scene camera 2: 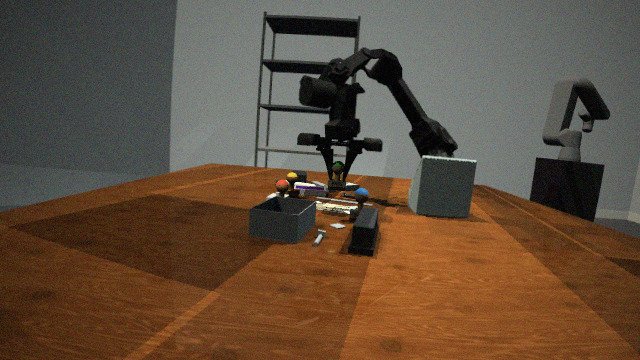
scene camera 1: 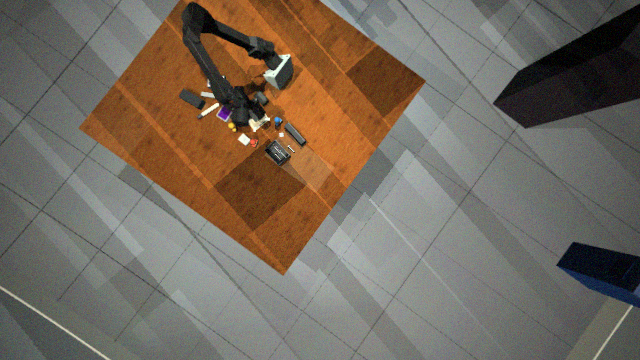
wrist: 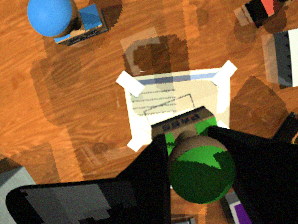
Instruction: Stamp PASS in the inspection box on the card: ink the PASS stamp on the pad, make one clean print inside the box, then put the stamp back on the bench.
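Observation:
I can see my gripper here, and the wrist view shows it too. I'm also seeing a green-knobbed stamp, a cream card and a black block.

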